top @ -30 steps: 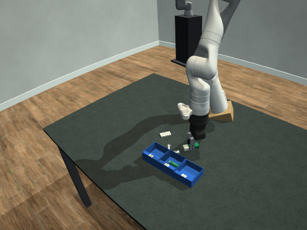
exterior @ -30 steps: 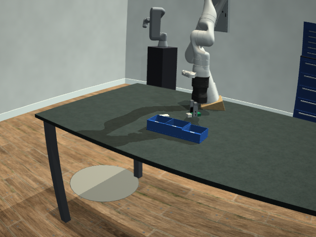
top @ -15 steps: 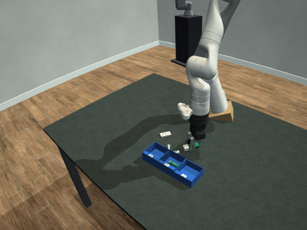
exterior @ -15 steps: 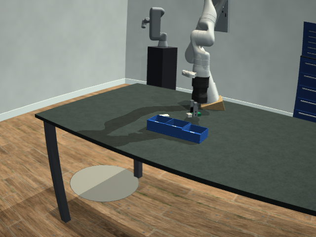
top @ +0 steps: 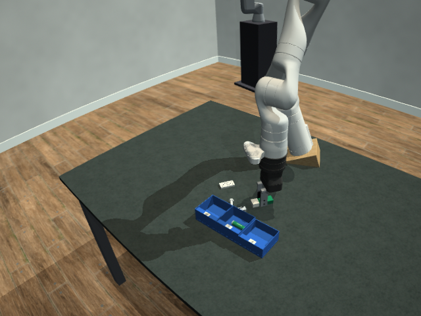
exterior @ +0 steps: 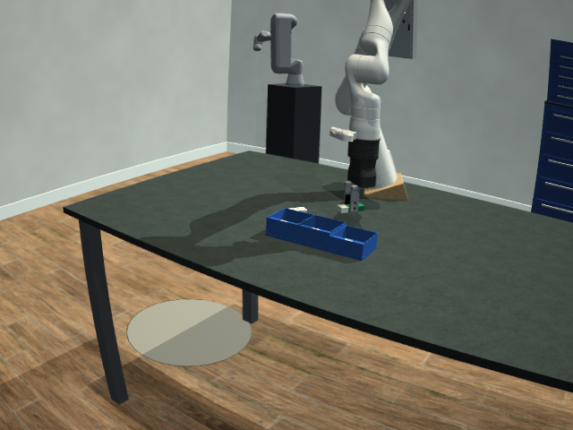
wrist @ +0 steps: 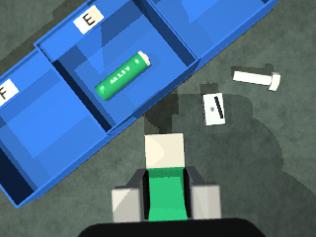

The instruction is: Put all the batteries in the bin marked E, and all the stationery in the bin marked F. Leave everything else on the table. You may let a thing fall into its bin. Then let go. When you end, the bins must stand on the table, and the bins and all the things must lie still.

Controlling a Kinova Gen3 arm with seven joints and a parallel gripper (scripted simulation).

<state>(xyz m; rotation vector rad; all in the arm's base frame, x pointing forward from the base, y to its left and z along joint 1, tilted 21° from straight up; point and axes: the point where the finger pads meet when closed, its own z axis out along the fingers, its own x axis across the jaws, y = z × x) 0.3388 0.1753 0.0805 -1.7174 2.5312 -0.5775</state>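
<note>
My gripper is now 10 mm short of the eraser and 10 mm above it. The rest, counted from my hand: pencil sharpener: 70 mm below, 60 mm to the right, 30 mm ahead; then green battery: 90 mm ahead, 60 mm below; then blue three-bin tray: 100 mm ahead, 60 mm below, 10 mm to the right.
</note>
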